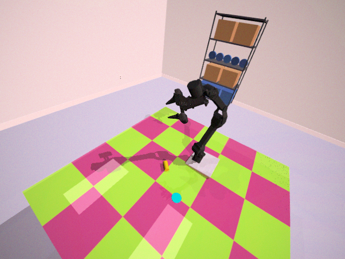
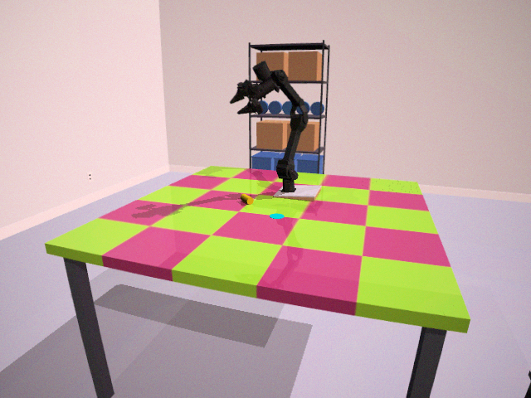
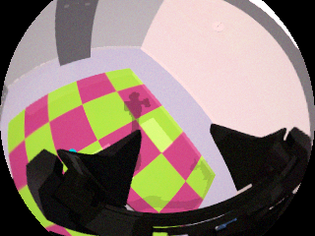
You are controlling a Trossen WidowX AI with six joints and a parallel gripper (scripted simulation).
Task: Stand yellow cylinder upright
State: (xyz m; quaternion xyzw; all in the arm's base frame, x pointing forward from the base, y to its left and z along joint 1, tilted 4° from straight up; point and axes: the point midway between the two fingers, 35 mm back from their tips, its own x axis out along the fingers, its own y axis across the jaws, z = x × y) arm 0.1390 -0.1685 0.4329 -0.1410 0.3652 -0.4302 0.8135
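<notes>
Now: the yellow tall cylinder 5 cm ahead of my gripper tip, 7 cm to the left of it and 40 cm below it. From my gripper tip the other things lie so: cyan circle: 19 cm ahead, 24 cm to the left, 41 cm below.
</notes>
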